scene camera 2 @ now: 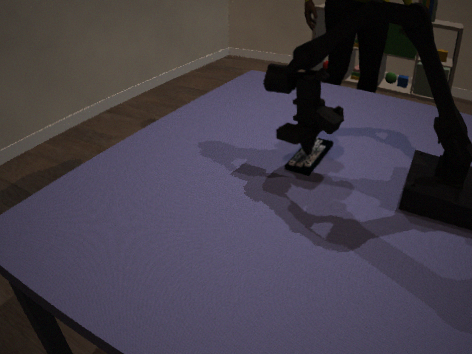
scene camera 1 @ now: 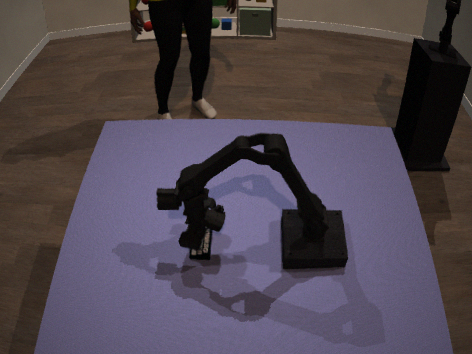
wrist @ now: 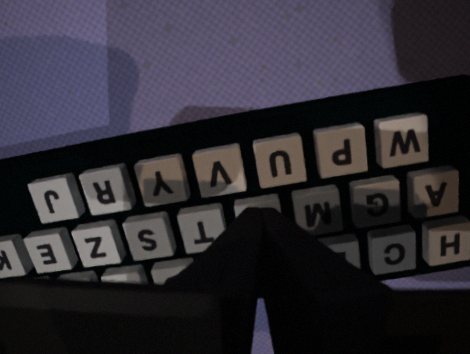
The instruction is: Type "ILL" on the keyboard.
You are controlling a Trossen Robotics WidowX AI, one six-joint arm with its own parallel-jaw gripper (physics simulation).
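Places are measured from the arm's base along level axes (x ahead, y left, z up), in centimetres.
Where they show: gripper, fingertip midpoint: (scene camera 2: 308, 154) (scene camera 1: 201, 238) (wrist: 258, 221); arm's base, origin of the base link: (scene camera 2: 449, 179) (scene camera 1: 313, 234).
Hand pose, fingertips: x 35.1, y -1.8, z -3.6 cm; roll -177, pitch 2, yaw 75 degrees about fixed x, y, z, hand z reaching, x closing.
Note:
Each offset is from my fingertips to the top centre of the thing. Level surfaces: height alone.
The black keyboard {dx +0.0, dy -2.2, dz +0.0 cm} (scene camera 1: 200, 256) (scene camera 2: 311, 159) (wrist: 225, 131) lies flat on the table, its light keys upside down in the wrist view. My gripper (scene camera 1: 196, 245) (scene camera 2: 309, 151) (wrist: 258, 221) is shut and empty, pointing down over the keyboard. In the wrist view its tips cover most of a middle-row key {dx +0.1, dy +0.0, dz +0.0 cm} (wrist: 257, 201) between the T key {dx +0.0, dy -1.8, dz +0.0 cm} (wrist: 202, 229) and the M key {dx +0.2, dy +1.8, dz +0.0 cm} (wrist: 316, 211); that key's letter is hidden. Whether it is pressed down I cannot tell. The fingers and the lower view hide much of the bottom row, and no I can be read there.
The arm's base (scene camera 1: 314, 235) (scene camera 2: 431, 192) stands on the purple table {dz -1.6 cm} (scene camera 1: 125, 310) (scene camera 2: 125, 260), right of the keyboard in the scene views. A person (scene camera 1: 200, 50) stands behind the table before a shelf unit (scene camera 1: 274, 22). A black pedestal (scene camera 1: 425, 100) stands beyond the table's right edge.

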